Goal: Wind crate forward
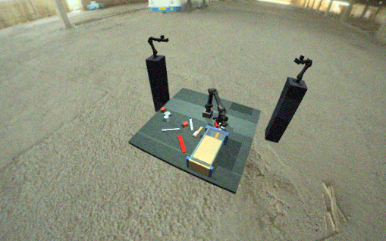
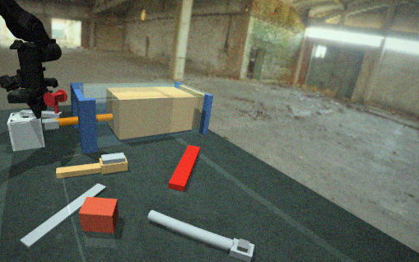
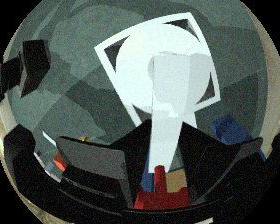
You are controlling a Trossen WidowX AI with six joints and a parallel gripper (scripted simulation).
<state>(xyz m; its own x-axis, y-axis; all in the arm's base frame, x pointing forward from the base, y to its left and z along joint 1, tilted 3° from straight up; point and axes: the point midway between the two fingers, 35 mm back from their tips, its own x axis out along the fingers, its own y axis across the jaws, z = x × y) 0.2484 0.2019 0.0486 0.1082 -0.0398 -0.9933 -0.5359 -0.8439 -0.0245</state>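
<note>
Now: gripper tip 2 cm below the winch handle, 1 cm to the left of it and 1 cm short of it. From my gripper tip the other things lie so: wooden-handled tool 23 cm to the right, 10 cm ahead, 7 cm below; then winch 6 cm below, 6 cm behind, 2 cm to the left; then red knob 5 cm above, 4 cm ahead, 3 cm to the right.
</note>
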